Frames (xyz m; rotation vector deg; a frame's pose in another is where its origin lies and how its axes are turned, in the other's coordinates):
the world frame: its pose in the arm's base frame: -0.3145 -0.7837 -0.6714 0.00 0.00 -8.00
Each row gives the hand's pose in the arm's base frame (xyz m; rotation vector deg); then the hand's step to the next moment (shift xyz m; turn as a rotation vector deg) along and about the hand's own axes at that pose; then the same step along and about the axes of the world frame.
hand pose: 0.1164 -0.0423 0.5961 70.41 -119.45 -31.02
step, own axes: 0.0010 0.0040 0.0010 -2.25 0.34 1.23
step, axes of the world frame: -0.0036 0.0005 0.0022 -0.59 2.11 -1.38
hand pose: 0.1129 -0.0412 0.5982 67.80 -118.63 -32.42
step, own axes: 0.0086 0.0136 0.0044 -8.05 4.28 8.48
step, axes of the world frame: -0.0139 -0.0026 0.0088 -7.07 8.53 -5.69
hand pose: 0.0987 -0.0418 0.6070 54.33 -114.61 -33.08
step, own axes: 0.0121 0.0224 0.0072 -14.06 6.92 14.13
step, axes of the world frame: -0.0201 0.0017 0.0171 -11.51 14.63 -9.93
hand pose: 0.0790 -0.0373 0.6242 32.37 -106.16 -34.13
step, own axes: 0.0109 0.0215 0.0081 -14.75 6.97 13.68
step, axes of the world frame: -0.0148 0.0087 0.0188 -10.93 15.13 -10.25
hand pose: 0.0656 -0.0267 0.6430 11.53 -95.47 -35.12
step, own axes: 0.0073 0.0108 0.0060 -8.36 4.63 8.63
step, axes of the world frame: -0.0059 0.0066 0.0113 -7.00 9.28 -5.53
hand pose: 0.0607 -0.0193 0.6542 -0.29 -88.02 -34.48
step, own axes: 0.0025 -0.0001 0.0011 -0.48 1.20 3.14
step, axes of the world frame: -0.0012 -0.0007 0.0024 -2.74 2.00 0.19
